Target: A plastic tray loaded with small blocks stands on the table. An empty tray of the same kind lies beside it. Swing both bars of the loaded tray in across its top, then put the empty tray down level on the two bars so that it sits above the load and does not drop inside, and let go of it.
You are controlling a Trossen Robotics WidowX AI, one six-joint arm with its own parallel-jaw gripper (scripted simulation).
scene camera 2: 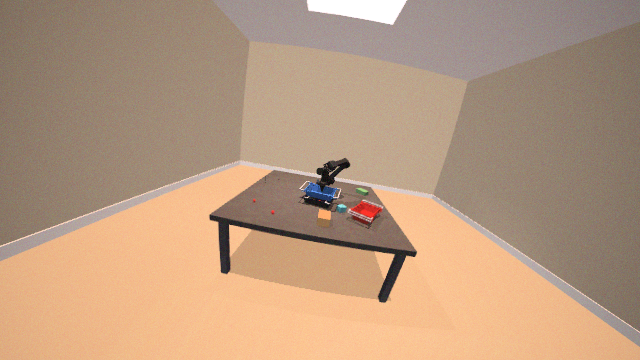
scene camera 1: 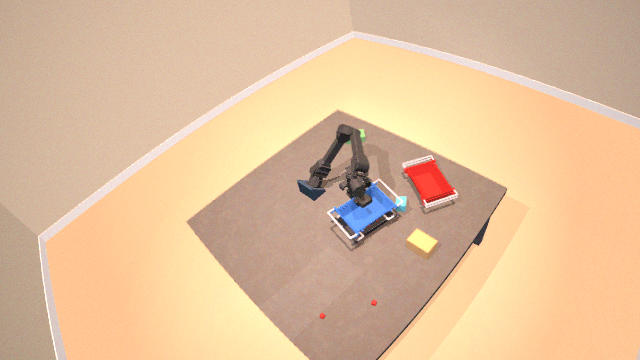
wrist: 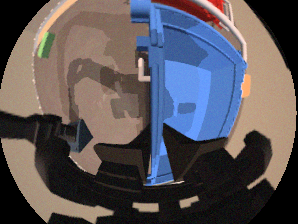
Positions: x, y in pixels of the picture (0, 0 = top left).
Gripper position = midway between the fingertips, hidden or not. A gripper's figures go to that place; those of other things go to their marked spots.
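You'd find a blue tray (wrist: 196, 76) 14 cm from the lens, and my gripper (wrist: 156, 125) is 10 cm from the lens.
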